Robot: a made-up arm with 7 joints.
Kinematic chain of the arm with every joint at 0, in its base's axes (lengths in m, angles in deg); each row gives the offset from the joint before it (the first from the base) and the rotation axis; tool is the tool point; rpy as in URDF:
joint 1: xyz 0 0 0.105 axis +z
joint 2: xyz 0 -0.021 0.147 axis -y
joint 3: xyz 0 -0.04 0.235 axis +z
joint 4: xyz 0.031 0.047 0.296 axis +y
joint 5: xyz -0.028 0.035 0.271 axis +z
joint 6: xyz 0 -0.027 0.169 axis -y
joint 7: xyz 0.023 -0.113 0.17 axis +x
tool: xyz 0 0 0 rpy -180 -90 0
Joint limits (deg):
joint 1: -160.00..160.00
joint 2: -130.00..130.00
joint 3: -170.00..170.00
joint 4: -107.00..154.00
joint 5: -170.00..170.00
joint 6: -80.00..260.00
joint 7: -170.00..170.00
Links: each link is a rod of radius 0.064 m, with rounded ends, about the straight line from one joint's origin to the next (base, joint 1, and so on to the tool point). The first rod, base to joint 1, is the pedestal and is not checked.
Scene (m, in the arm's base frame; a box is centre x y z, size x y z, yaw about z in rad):
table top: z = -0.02
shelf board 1: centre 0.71 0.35 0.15 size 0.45 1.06 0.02 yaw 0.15
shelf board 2: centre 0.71 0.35 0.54 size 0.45 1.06 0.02 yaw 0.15
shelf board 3: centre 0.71 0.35 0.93 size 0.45 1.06 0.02 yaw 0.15
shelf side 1: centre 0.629 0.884 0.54 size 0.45 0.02 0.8 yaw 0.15
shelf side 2: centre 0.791 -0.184 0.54 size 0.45 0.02 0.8 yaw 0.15
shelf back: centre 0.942 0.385 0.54 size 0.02 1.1 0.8 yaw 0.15
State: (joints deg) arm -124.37 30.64 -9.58 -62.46 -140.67 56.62 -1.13
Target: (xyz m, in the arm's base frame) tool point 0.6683 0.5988 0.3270
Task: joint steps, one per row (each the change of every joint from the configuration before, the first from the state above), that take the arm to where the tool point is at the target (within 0.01 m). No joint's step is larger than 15 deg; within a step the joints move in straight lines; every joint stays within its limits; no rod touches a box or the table.
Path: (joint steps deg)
1: 6.19 -11.88 4.38 -11.66 4.30 2.12 0.00
2: 6.20 -11.88 4.39 -11.67 4.29 2.12 0.00
3: 6.19 -11.88 4.38 -11.66 4.30 2.12 0.00
4: 2.02 14.45 0.63 -4.47 1.38 -4.25 0.00
5: 2.02 14.46 0.63 -4.47 1.38 -4.25 0.00
6: -7.17 9.13 -2.56 13.13 -4.62 -0.67 0.00
7: -7.18 9.13 -2.55 13.13 -4.63 -0.67 0.00
8: -7.17 9.14 -2.56 13.13 -4.63 -0.68 0.00

